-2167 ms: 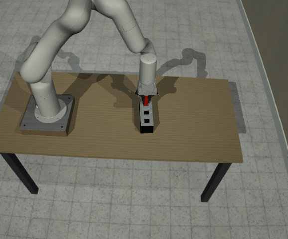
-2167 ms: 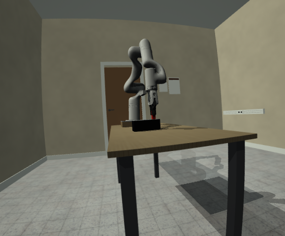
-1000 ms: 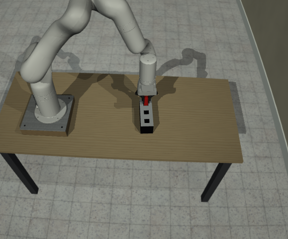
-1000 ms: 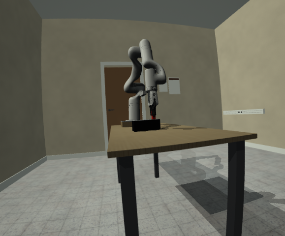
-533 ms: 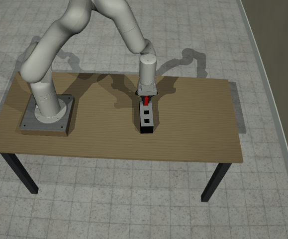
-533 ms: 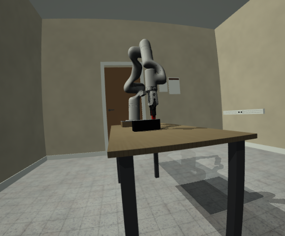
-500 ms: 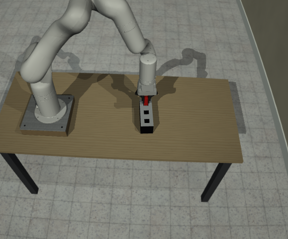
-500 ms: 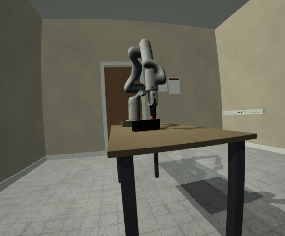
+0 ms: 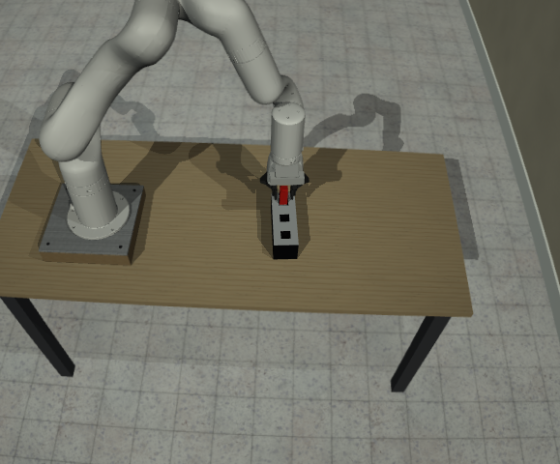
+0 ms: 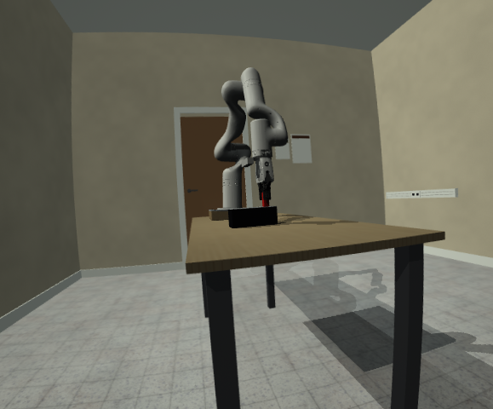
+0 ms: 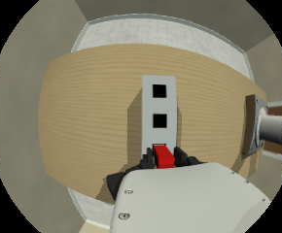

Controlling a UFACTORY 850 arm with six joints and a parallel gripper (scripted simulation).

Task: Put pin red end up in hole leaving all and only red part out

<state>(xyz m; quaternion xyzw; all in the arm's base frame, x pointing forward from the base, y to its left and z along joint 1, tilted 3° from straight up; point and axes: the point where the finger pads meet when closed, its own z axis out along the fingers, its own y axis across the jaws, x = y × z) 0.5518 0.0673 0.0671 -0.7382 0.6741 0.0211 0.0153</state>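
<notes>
Now: the pin 1 cm below my hand. The rest, counted from my hand: black block: 1 cm ahead, 6 cm to the right, 8 cm below.
</notes>
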